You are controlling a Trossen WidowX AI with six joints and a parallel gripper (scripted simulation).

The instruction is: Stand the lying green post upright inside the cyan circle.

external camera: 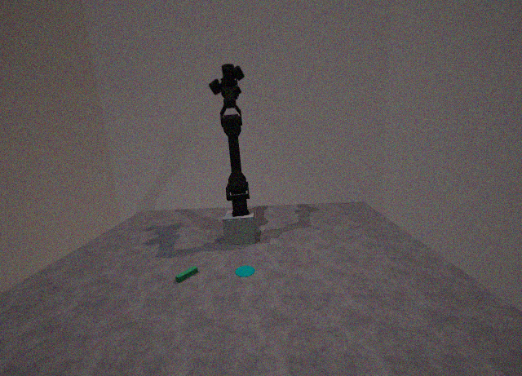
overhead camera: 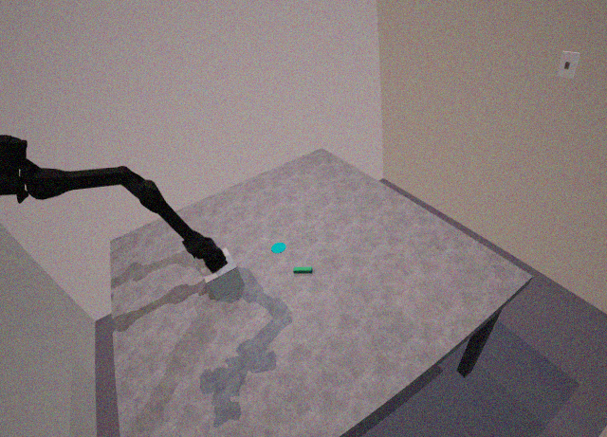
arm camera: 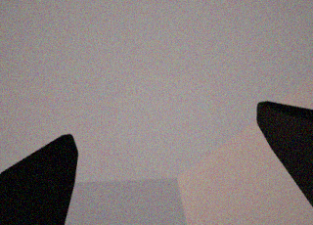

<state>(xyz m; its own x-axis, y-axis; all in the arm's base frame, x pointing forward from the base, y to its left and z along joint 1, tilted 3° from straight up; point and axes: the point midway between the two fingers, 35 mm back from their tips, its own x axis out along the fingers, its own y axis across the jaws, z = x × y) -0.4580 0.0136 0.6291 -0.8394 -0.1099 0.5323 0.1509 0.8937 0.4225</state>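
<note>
My gripper tip is 74 cm short of the green post, 17 cm to the left of it and 73 cm above it. Round my gripper tip: cyan circle (75 cm ahead, 74 cm below).
</note>
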